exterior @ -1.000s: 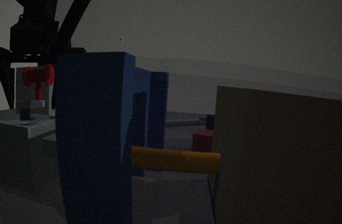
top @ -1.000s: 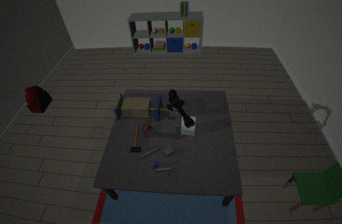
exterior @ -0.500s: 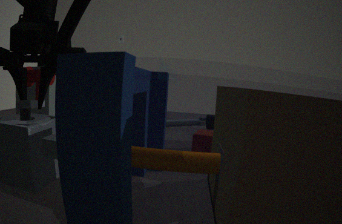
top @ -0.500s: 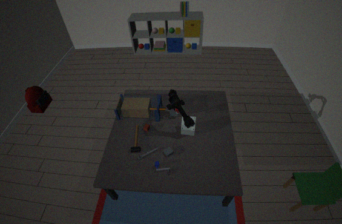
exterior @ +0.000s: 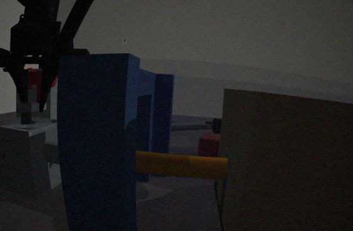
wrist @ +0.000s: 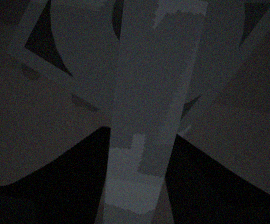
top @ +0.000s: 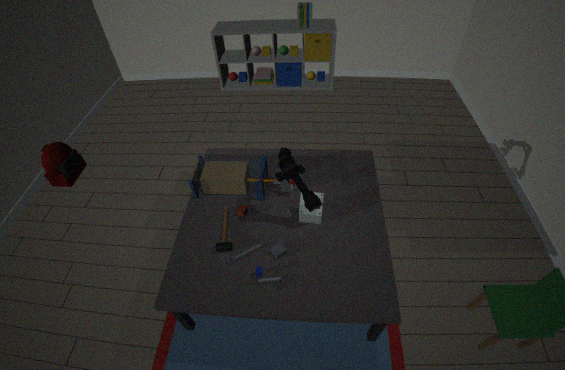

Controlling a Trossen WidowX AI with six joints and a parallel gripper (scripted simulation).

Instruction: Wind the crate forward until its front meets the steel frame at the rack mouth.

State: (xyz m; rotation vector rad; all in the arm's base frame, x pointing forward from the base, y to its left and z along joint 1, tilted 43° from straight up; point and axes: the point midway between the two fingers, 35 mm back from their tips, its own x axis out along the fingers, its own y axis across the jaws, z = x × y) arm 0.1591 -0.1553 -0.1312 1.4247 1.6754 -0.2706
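The red knob is 50 mm to the left of my gripper tip, 40 mm above it and 30 mm behind it. Round my gripper tip: grey winch 60 mm below, 50 mm to the right, 10 mm ahead; grey winch handle 20 mm above, 10 mm to the left, 10 mm behind; blue steel frame 180 mm ahead, 40 mm to the right, 10 mm above.
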